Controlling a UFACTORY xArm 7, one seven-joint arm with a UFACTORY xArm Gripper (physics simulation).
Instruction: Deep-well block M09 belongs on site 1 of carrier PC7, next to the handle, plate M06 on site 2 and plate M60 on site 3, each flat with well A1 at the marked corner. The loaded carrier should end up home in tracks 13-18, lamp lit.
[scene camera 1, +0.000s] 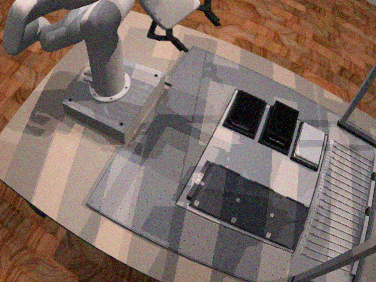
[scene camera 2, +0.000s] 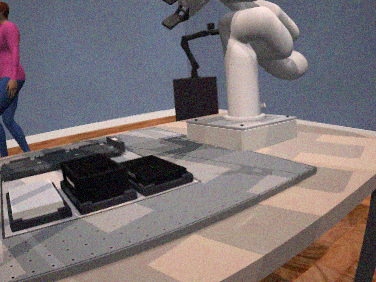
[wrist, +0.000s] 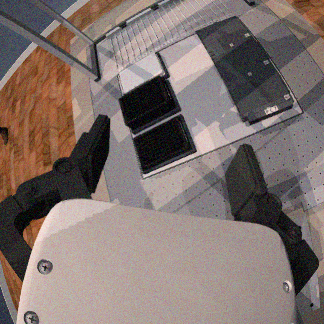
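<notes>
My gripper is open and empty, high above the board's edge near the arm base and apart from the labware. The dark carrier lies on the pale pad with no labware on it; its label end faces the arm base. A low black plate, a tall black block and a white plate stand in a row on dark holders. Their names and A1 marks are unreadable. No lit lamp can be made out.
The slatted track area lies beyond the pad, with a grey metal frame standing over it. The arm's base block stands at the opposite end. A person stands beyond the table.
</notes>
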